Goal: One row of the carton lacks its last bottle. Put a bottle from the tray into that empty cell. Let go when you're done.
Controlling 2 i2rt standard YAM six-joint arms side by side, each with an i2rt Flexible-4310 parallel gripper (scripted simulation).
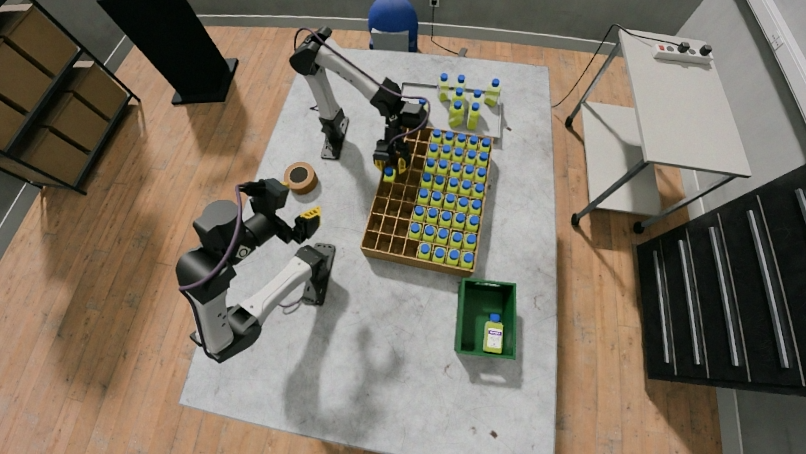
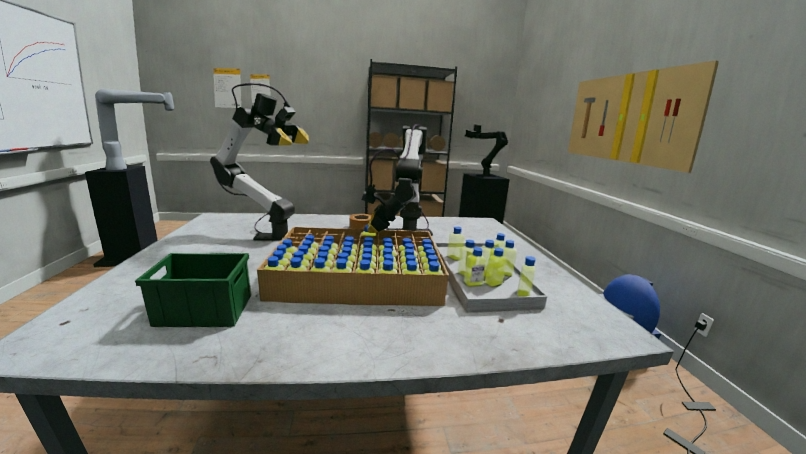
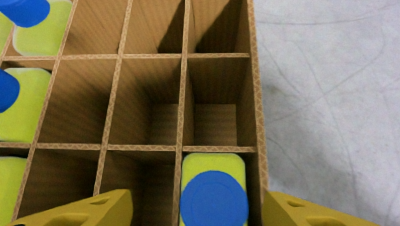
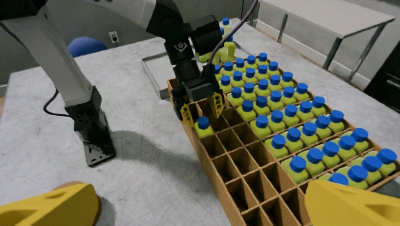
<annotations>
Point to a brown tape roll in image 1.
301, 177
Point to a carton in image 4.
At 231, 157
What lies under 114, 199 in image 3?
The left gripper.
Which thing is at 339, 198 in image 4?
The right gripper.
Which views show the right gripper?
Image 1, image 2 and image 4 only.
</annotations>
